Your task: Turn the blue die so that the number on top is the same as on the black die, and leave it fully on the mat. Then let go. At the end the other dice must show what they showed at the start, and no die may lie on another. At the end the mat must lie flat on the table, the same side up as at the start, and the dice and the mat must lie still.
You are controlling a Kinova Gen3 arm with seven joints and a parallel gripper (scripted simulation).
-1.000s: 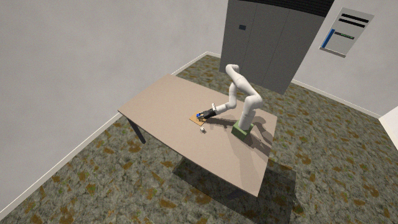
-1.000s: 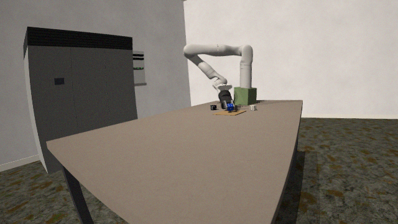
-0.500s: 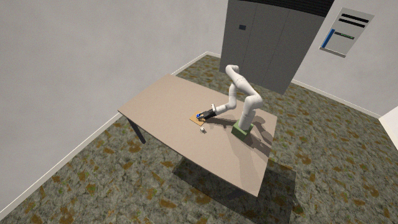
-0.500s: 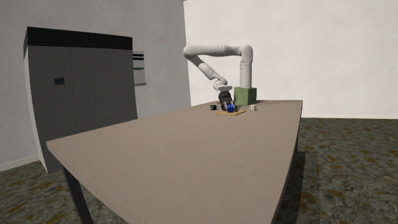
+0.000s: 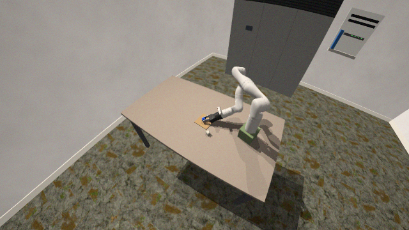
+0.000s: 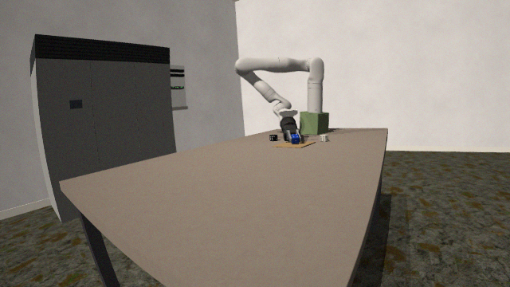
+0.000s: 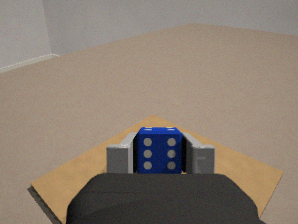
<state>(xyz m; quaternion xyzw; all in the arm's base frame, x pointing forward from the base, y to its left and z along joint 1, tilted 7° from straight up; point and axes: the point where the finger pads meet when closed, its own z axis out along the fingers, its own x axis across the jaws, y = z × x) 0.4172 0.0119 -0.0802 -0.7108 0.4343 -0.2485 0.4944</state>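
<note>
Right now my hand is right at the blue die. Also, from my hand: white die (11 cm to the left, 9 cm behind, 1 cm below); black die (16 cm to the right, 13 cm behind, 1 cm below); tan mat (3 cm below).
</note>
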